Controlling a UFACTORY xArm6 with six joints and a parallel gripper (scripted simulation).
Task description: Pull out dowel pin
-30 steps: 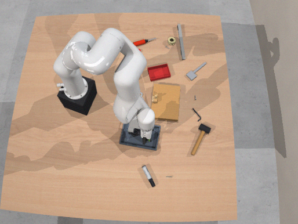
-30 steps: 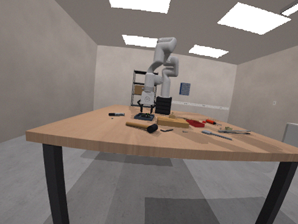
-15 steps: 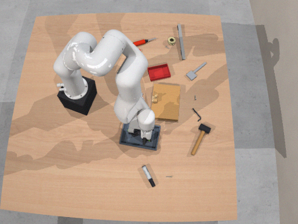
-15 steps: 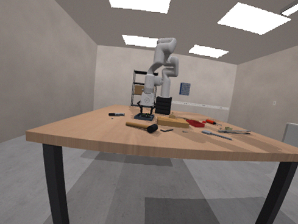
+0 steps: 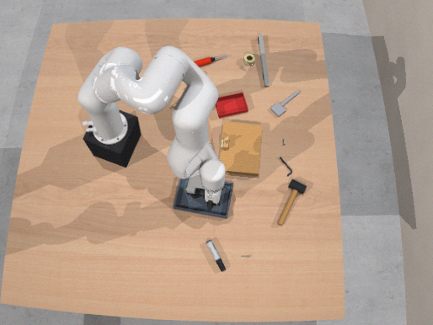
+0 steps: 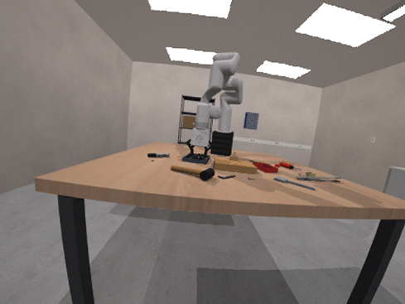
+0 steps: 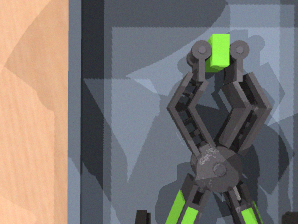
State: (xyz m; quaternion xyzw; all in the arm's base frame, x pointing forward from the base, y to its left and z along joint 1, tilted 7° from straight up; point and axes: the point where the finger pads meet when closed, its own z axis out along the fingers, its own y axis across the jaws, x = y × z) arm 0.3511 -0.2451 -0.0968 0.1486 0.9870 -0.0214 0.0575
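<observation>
Now: the dark grey tray 40 mm behind my hand and 30 mm below it. Also, from my hand: hex key 290 mm ahead, 70 mm to the left, 30 mm below; then small wooden block 190 mm to the left, 70 mm ahead, 10 mm above; then dowel pin 190 mm to the left, 70 mm ahead, 20 mm above.
</observation>
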